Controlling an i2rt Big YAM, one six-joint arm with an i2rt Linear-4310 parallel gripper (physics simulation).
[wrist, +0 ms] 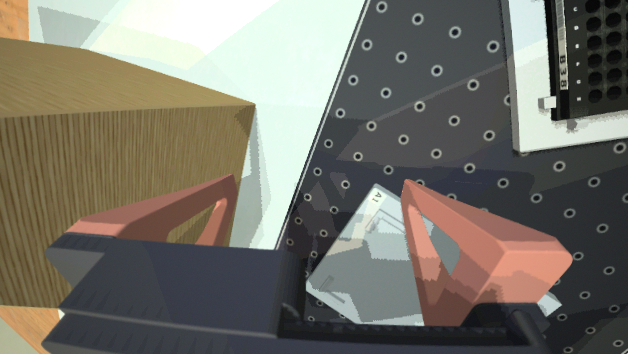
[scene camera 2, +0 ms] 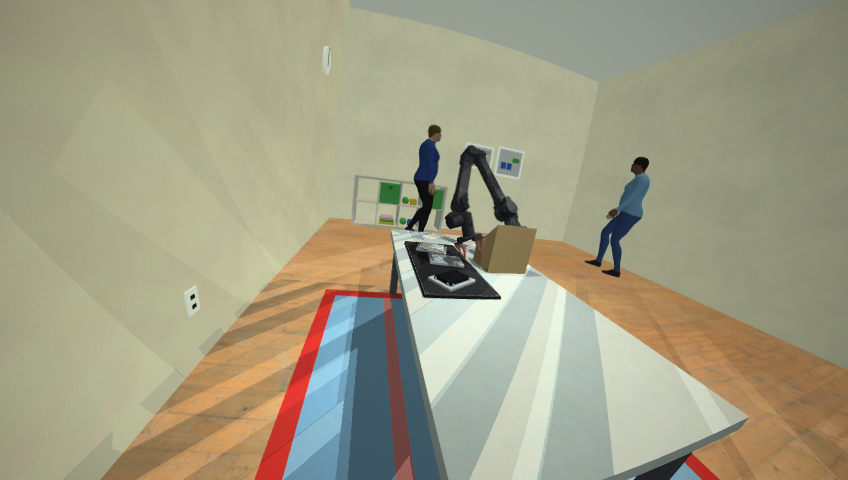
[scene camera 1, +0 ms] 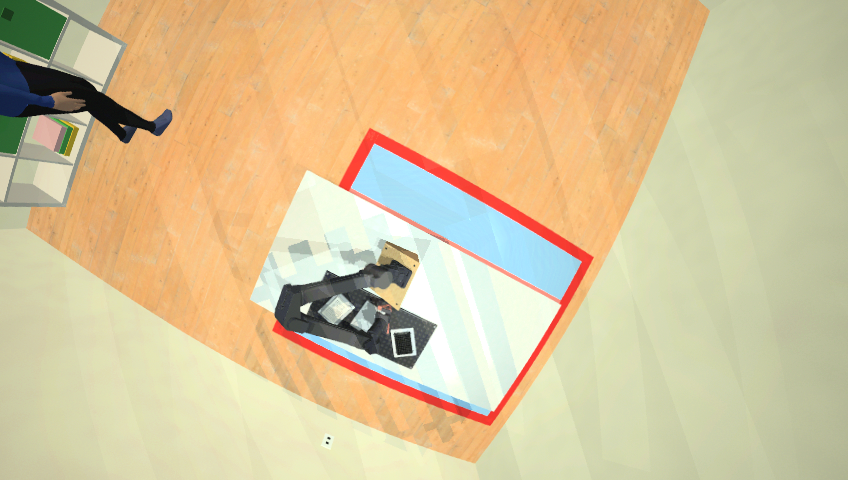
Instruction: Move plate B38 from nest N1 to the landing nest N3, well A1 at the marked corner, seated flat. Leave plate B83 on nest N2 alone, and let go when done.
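Plate B38, black with many wells, sits in its white nest at the near end of the board in scene camera 2. A bare grey nest with an A1 mark at one corner lies beside it. A pale plate is on the farthest nest; its label is unreadable. My gripper is open and empty, above the board's edge near the bare nest. In the wrist view, its right finger hides part of that nest.
A wooden box stands on the table, close to my left finger in the wrist view. The nests are on a black perforated board. Two people stand beyond the table.
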